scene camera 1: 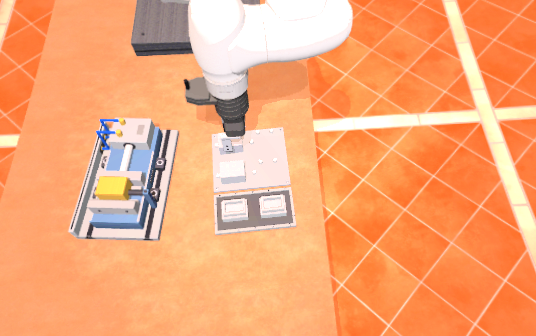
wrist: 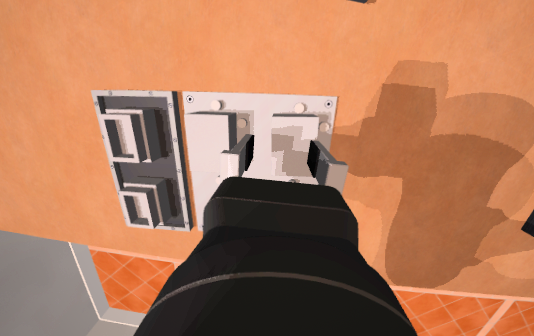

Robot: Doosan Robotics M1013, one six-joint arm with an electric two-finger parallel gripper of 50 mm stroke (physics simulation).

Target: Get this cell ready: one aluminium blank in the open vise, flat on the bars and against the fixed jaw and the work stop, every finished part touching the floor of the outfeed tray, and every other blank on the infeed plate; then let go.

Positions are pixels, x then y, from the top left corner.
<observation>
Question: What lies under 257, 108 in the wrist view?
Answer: A white infeed plate.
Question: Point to a white infeed plate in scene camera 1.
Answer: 267, 146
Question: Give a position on a grey outfeed tray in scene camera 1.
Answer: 254, 214
</observation>
